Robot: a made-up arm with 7 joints.
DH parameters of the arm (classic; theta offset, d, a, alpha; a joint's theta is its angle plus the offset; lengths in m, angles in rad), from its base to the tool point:
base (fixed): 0 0 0 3.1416
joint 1: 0 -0.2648 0 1.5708
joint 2: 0 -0.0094 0 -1.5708
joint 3: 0 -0.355 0 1.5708
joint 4: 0 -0.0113 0 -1.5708
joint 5: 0 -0.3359 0 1.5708
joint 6: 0 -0.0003 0 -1.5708
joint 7: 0 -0.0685 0 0
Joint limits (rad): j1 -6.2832..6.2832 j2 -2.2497..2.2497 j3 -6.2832..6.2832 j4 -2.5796..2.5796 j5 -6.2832..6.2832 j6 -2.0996..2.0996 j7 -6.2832..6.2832
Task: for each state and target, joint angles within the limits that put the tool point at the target. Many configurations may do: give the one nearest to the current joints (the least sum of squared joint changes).
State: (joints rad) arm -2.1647 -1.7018 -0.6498 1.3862 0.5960 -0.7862 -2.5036
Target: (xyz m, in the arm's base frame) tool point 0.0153 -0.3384 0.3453
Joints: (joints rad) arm -2.4353 -2.1522 -0.8536 2.2475 0.6983 -0.8813 -2.5036
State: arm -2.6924 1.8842 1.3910 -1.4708 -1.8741 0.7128 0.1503
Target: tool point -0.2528 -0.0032 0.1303
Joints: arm -1.9425 1.6737 1.8818 -2.2605 -1.9532 1.0320 0.1503
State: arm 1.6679 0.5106 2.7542 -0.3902 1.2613 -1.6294 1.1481
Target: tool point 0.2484 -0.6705 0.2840
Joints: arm 1.2172 1.3619 2.7008 -0.2852 1.2621 -1.0735 1.1481
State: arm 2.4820 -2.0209 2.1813 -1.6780 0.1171 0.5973 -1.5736
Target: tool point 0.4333 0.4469 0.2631
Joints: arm 1.9453 -2.0458 2.4215 -1.2639 0.0863 0.6329 -1.5736
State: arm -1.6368 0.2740 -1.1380 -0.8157 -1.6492 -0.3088 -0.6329
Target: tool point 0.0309 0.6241 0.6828
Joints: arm -1.7212 0.9829 -1.2482 -0.2856 -1.6702 -0.2571 -0.6329
